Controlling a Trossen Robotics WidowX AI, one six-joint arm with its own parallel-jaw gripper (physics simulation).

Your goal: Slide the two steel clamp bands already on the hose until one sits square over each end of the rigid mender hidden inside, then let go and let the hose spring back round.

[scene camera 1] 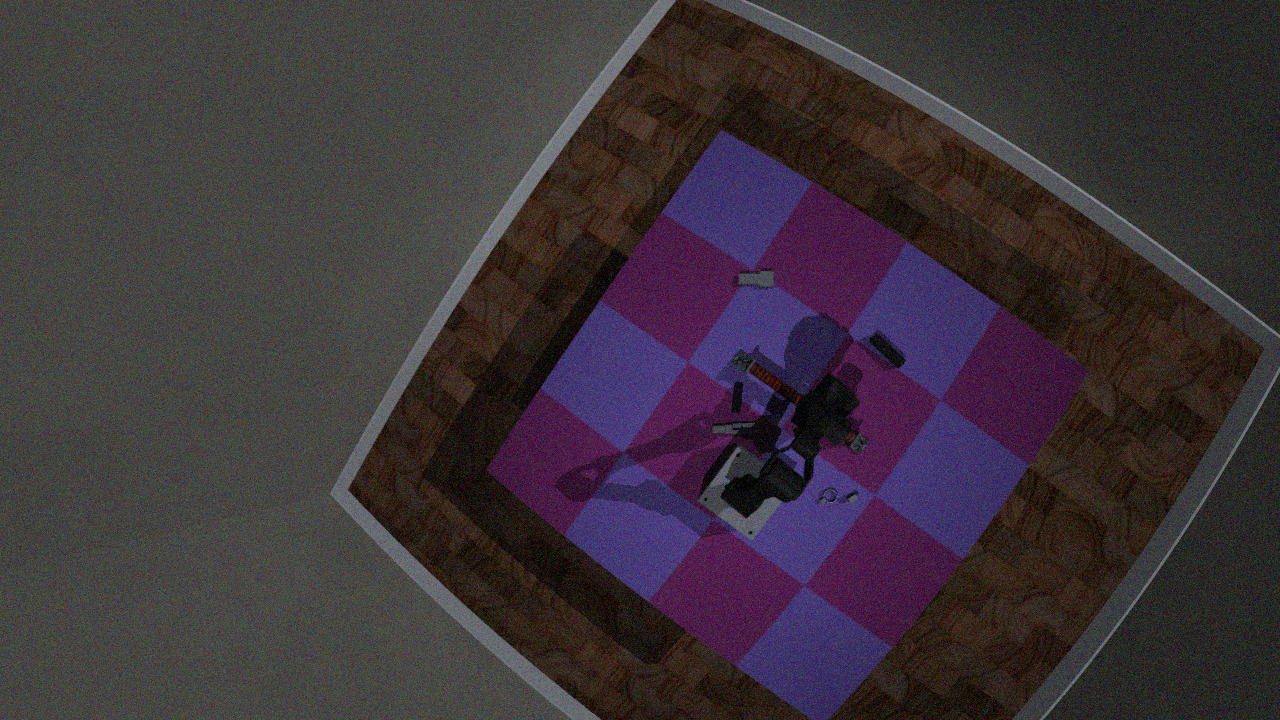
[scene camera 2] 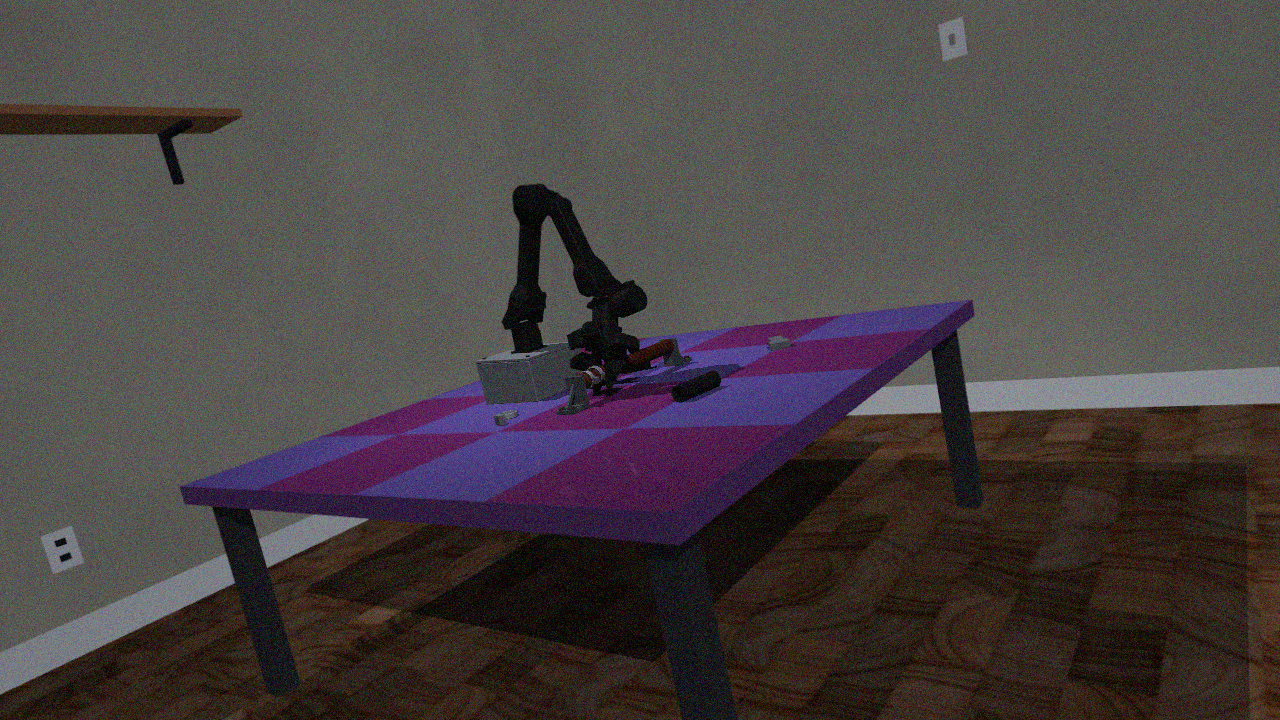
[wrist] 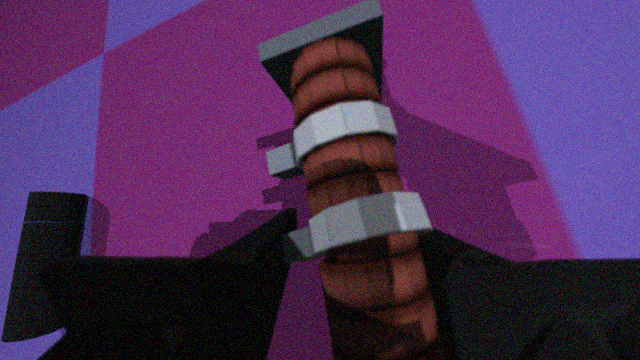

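Note:
A ribbed red-brown hose (wrist: 340, 75) (scene camera 1: 773, 379) (scene camera 2: 647, 353) lies on the checkered table between two grey end brackets. The far bracket (wrist: 318, 30) shows at the top of the wrist view. Two steel clamp bands sit on the hose. The far band (wrist: 343, 123) is a little short of that bracket. The near band (wrist: 368, 219) lies at my fingertips, well apart from the far one. My gripper (wrist: 339, 216) (scene camera 2: 602, 372) straddles the hose with a black finger on each side and is shut on the near band. The mender inside is hidden. In the overhead view the arm covers the gripper.
The arm's grey base block (scene camera 2: 523, 375) (scene camera 1: 745, 510) stands beside the hose. A black cylinder (scene camera 2: 696, 386) (scene camera 1: 886, 349), a small grey piece (scene camera 2: 779, 343) (scene camera 1: 756, 279) and a small light part (scene camera 2: 505, 416) (scene camera 1: 837, 495) lie on the table (scene camera 2: 709, 500).

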